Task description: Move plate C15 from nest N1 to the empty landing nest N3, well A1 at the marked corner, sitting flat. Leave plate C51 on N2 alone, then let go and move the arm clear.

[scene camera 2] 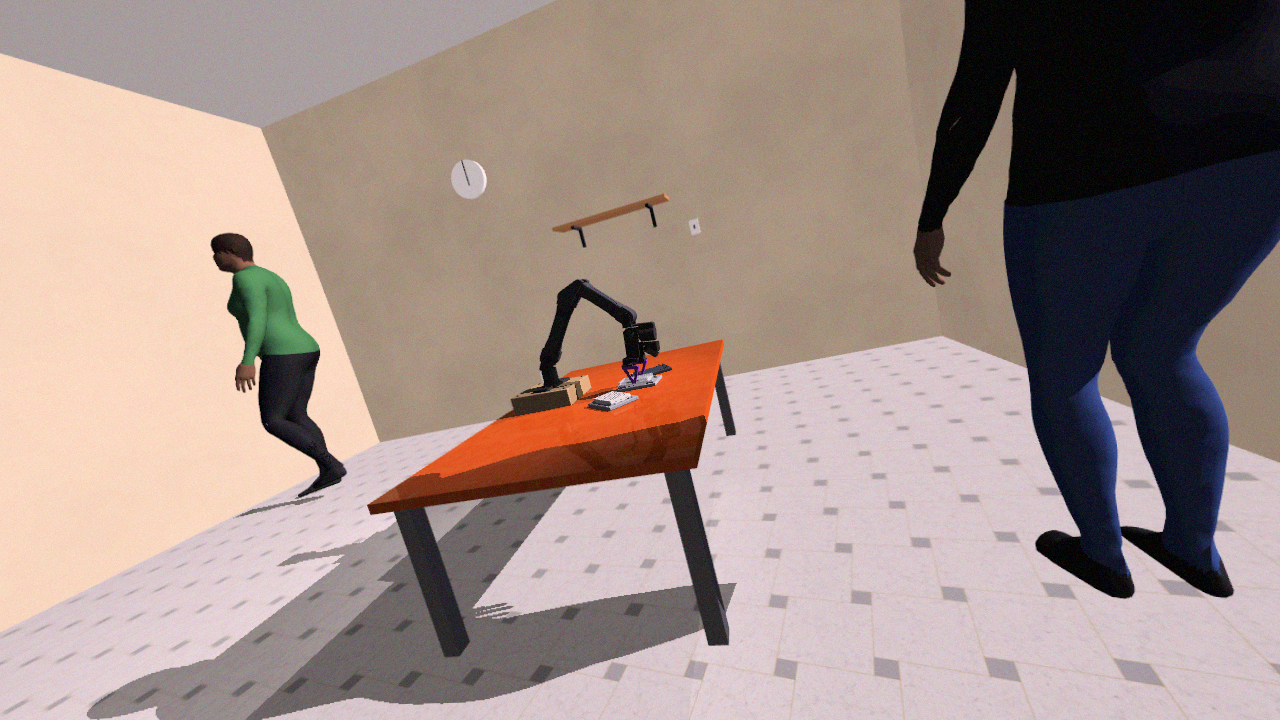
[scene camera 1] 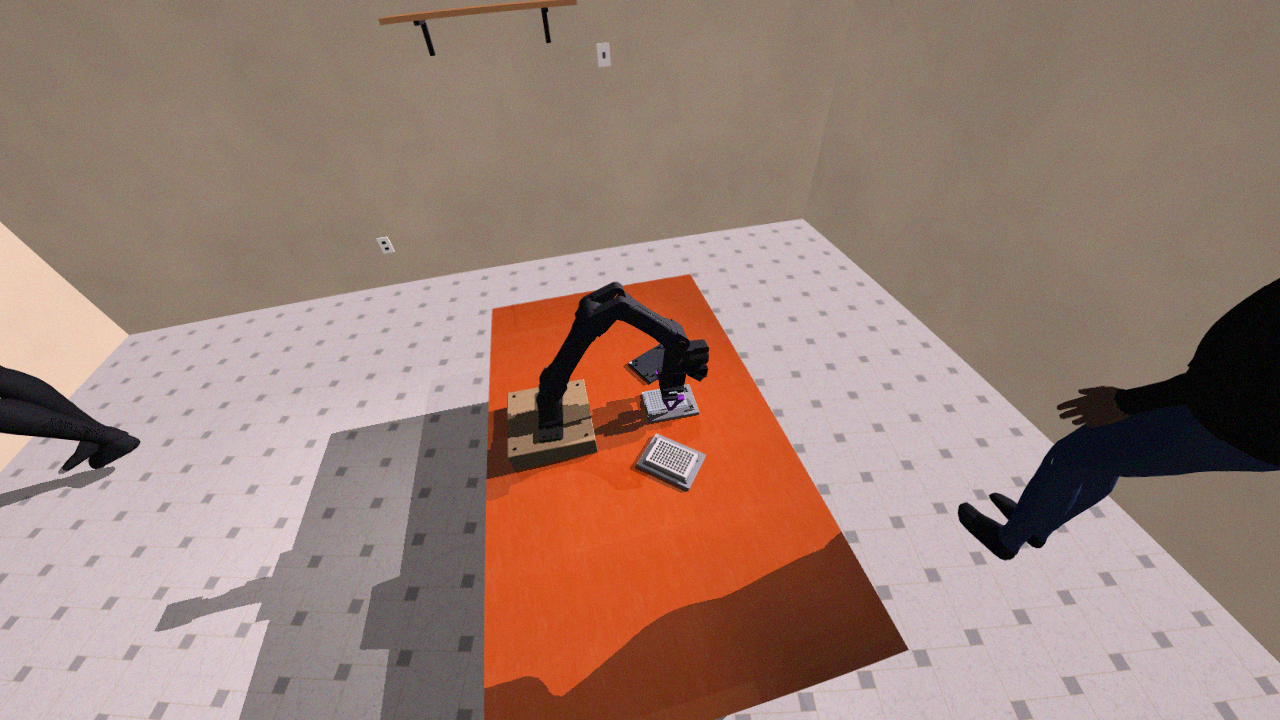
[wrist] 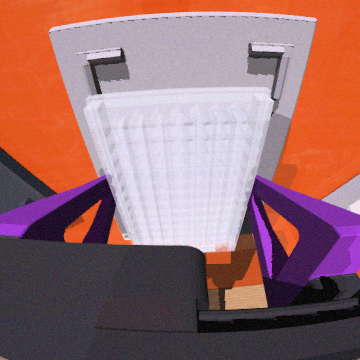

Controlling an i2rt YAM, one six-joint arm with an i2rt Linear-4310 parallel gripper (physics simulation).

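Observation:
My gripper (scene camera 1: pixel 673 401) (scene camera 2: pixel 634 376) (wrist: pixel 181 180) has its purple fingers shut on the long sides of a clear, ribbed plate (wrist: pixel 180 140), taken as C15. The plate looks roughly level over the light grey middle nest (scene camera 1: pixel 687 414) (wrist: pixel 185 37), its far edge short of the two far corner brackets in the wrist view. A gap beneath it, the A1 corner and the near brackets cannot be made out. A white well plate (scene camera 1: pixel 673 456) (scene camera 2: pixel 613 397), taken as C51, sits on the front grey nest (scene camera 1: pixel 686 484). No labels are readable.
A dark nest (scene camera 1: pixel 644 364) (scene camera 2: pixel 662 368) (wrist: pixel 17 182) without a plate lies behind the middle nest. The arm stands on a wooden base block (scene camera 1: pixel 572 398) (scene camera 2: pixel 546 400) on the orange table (scene camera 1: pixel 626 573) (scene camera 2: pixel 537 447). Two people stand away from the table.

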